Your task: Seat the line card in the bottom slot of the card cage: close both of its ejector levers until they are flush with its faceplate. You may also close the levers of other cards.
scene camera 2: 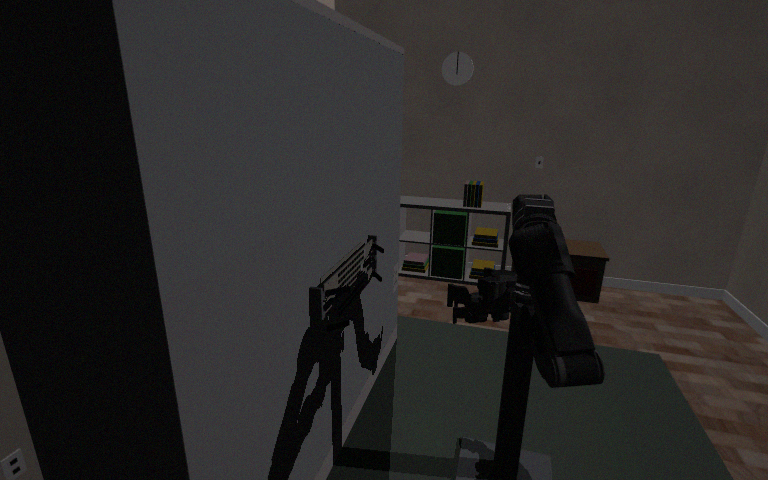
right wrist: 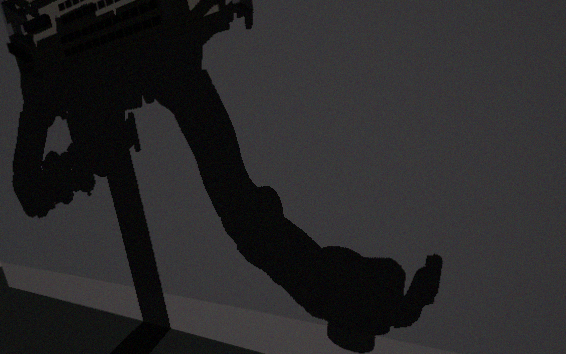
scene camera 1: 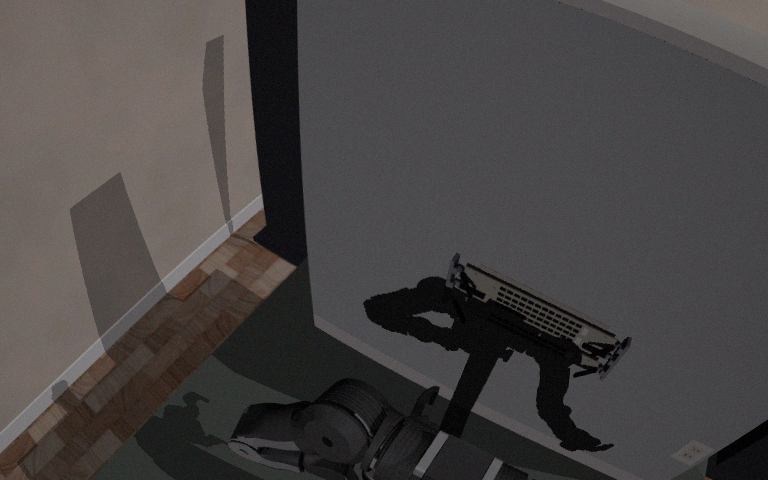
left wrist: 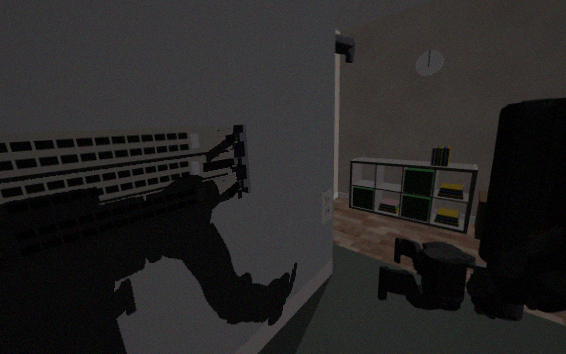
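Observation:
The card cage (scene camera 1: 619,355) (scene camera 2: 316,304) (left wrist: 246,160) hangs on the grey wall with stacked perforated faceplates. Its lower part, including the bottom line card, lies in the robot's shadow. At the bottom, a dark left lever (scene camera 1: 458,310) and a dark right lever (scene camera 1: 585,371) stick out from the faceplate; their exact angles are hard to read. My left gripper (scene camera 1: 430,397) is open and empty, away from the wall. My right gripper (left wrist: 391,266) is open and empty, beyond the cage's right end and away from the wall. In scene camera 2 my grippers overlap darkly.
Levers of higher cards, such as the upper right one (left wrist: 220,147), also stand out. The robot's shadow covers much of the wall below the cage. A dark pedestal (scene camera 2: 515,396) stands in front of the wall. A shelf unit (scene camera 2: 453,204) and a wooden cabinet (scene camera 2: 586,249) stand behind.

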